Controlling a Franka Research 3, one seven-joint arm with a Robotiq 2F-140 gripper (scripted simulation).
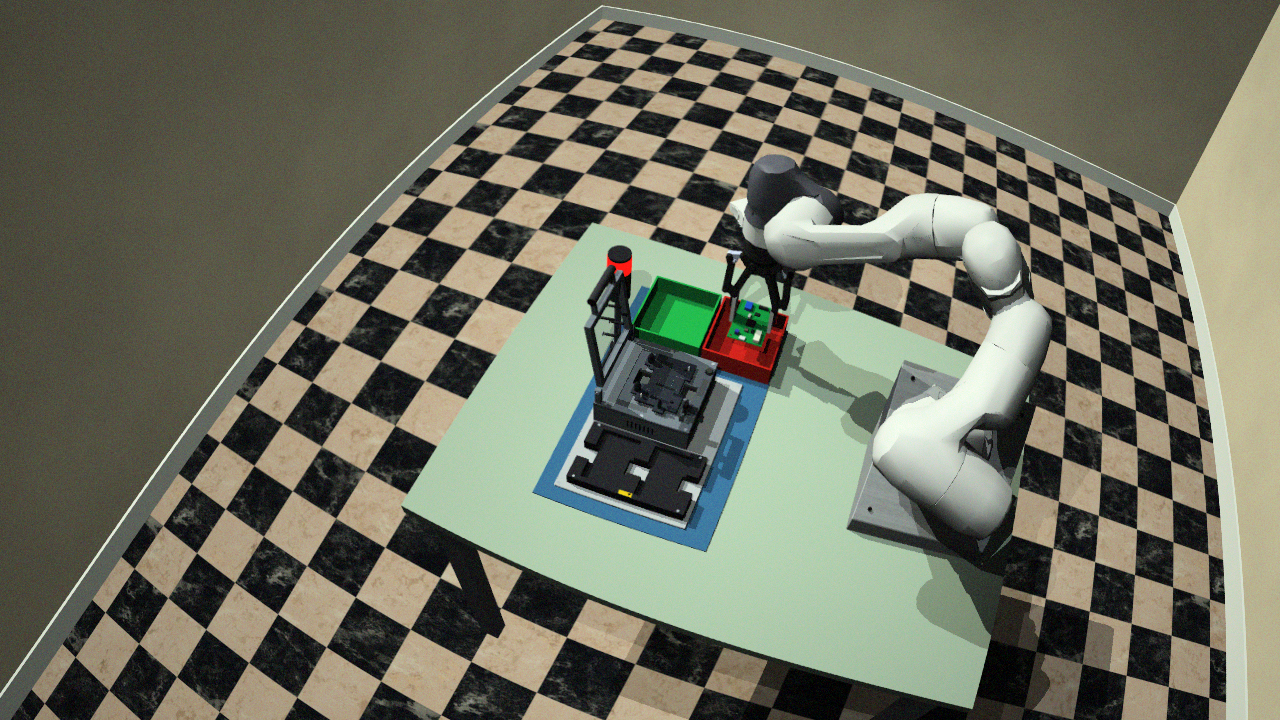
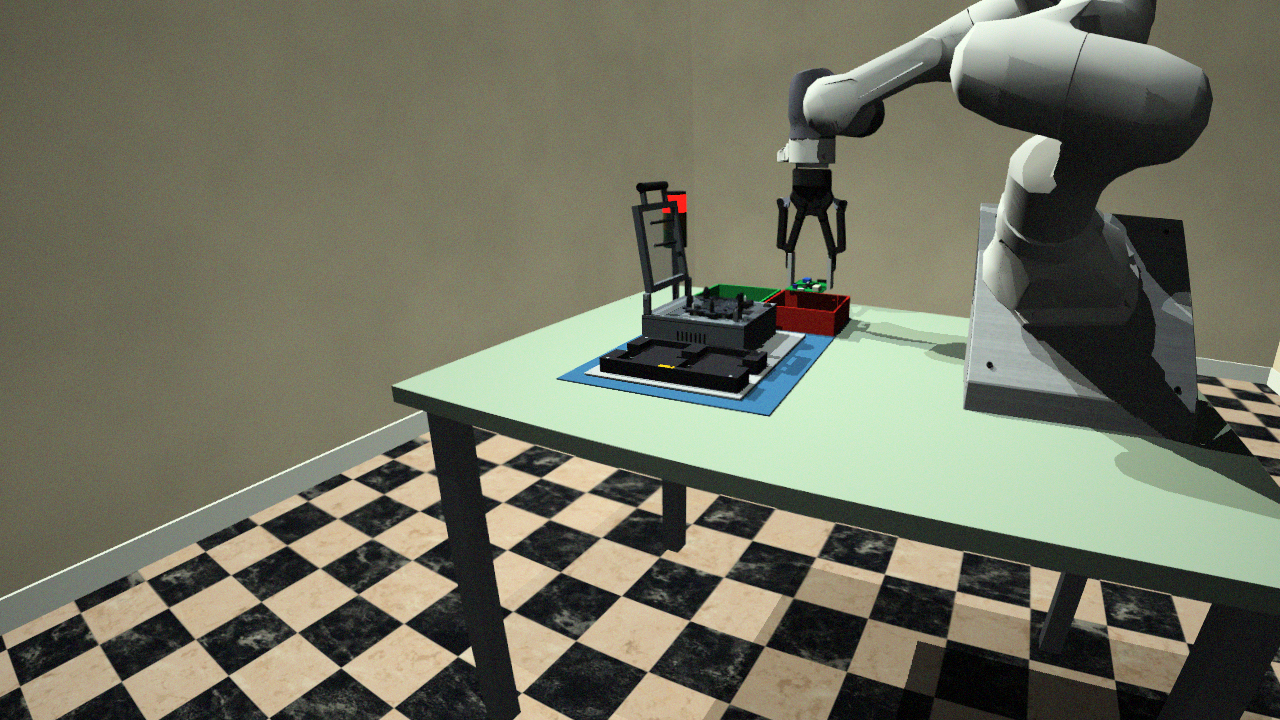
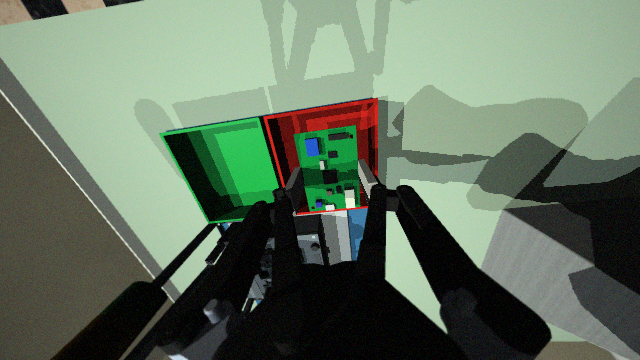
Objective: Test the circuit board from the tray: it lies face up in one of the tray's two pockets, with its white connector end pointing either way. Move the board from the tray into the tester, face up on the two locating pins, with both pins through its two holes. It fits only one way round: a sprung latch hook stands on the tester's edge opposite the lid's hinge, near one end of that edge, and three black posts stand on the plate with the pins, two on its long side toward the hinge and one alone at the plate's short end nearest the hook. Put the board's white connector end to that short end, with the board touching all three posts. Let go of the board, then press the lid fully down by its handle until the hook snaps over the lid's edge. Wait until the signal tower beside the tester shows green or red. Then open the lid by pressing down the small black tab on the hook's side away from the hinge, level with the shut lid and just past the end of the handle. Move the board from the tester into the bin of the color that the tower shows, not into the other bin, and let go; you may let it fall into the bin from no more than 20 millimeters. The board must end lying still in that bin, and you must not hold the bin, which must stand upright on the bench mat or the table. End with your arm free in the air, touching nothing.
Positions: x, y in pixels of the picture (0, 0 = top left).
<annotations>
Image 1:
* my gripper: 751, 323
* red bin: 755, 363
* green bin: 671, 310
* tester lid: 604, 348
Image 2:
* my gripper: 810, 286
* green bin: 758, 294
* tester lid: 666, 266
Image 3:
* my gripper: 329, 173
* red bin: 363, 113
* green bin: 227, 168
</annotations>
